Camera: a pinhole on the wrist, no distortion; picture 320 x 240 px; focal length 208.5 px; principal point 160.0 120.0 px. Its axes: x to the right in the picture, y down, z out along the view. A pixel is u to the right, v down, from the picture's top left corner.
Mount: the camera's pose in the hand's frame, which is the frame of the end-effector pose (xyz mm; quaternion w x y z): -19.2 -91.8 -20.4 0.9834 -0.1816 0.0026 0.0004
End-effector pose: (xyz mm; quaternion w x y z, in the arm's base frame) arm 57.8 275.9 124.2 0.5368 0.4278 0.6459 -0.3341
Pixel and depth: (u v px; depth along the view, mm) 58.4 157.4 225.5
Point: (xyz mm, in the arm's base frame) 161.2 104.9 215.0
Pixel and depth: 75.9 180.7 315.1
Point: 261.7 76.1 220.6
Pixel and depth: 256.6 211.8 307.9
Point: 271.4 165.3 -37.7
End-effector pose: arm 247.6 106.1 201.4 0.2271 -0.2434 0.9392 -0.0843
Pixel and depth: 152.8 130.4 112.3
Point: 323.2 73.0 149.8
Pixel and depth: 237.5 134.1 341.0
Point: 276.3 82.8 -109.8
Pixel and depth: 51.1 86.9 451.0
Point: 643.0 212.8 -79.4
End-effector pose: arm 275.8 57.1 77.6 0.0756 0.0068 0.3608 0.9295
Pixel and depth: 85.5 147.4 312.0
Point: 412.9 168.2 312.0
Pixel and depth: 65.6 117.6 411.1
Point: 494.5 236.0 391.0
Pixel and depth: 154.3 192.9 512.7
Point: 297.8 128.4 544.5
